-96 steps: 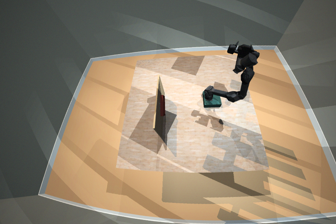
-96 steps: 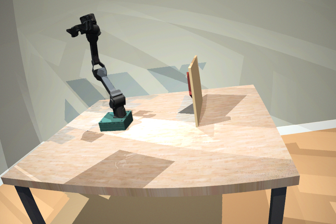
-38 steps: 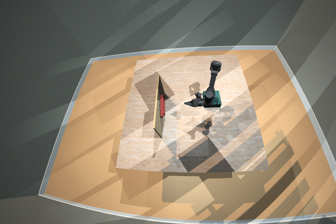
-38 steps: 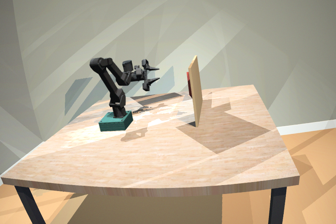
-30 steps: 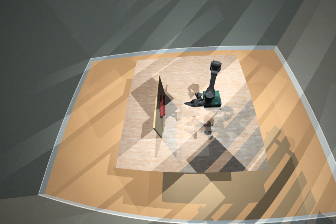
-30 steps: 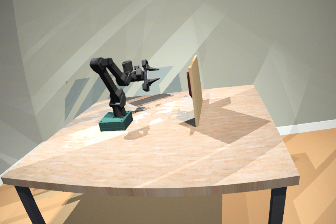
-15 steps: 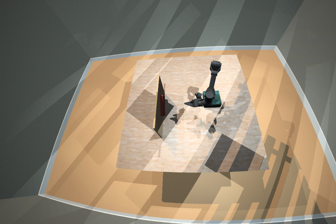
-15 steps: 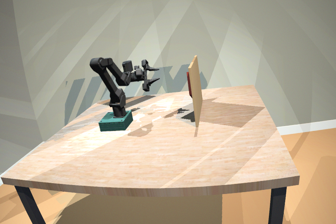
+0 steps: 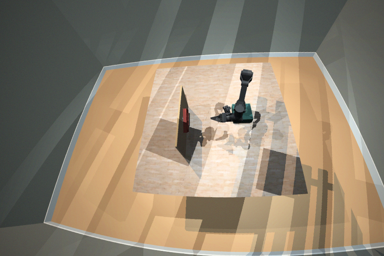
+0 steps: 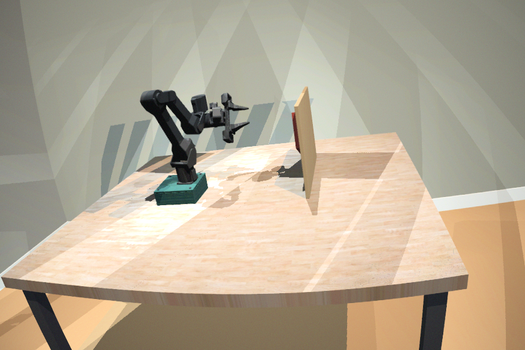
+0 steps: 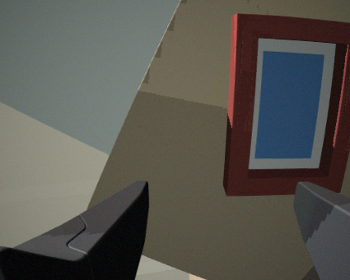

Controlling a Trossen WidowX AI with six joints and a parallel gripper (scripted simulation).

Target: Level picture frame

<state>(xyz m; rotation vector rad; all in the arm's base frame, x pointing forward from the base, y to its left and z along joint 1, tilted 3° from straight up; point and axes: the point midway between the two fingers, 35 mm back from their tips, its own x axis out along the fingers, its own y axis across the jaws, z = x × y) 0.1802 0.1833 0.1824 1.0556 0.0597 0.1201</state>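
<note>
My gripper tip is 20 cm short of the picture frame, 1 cm to the left of it and 9 cm above it. Round my gripper tip: wall panel (21 cm ahead, 10 cm below).
</note>
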